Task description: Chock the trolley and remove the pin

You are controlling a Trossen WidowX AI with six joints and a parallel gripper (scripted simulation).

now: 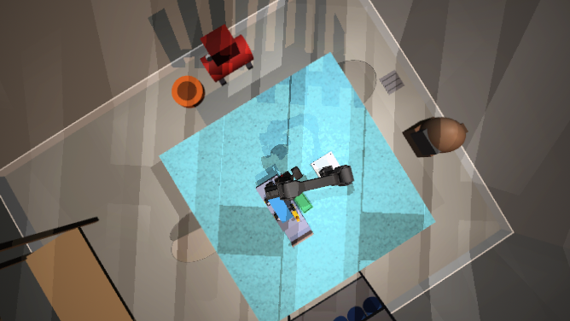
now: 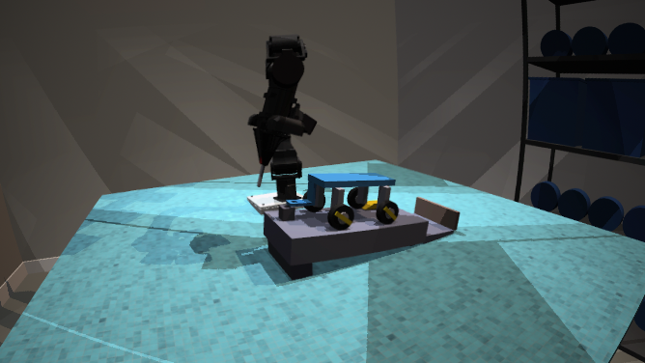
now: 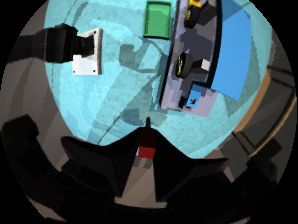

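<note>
My gripper tip is now 10 mm short of the green tray, 220 mm to the right of it and 180 mm above it. The rest, counted from my gripper tip: blue-topped trolley 120 mm ahead, 130 mm to the left, 70 mm below; then red-headed stop pin right at my gripper tip; then grey ramp 120 mm ahead, 130 mm to the left, 130 mm below.
</note>
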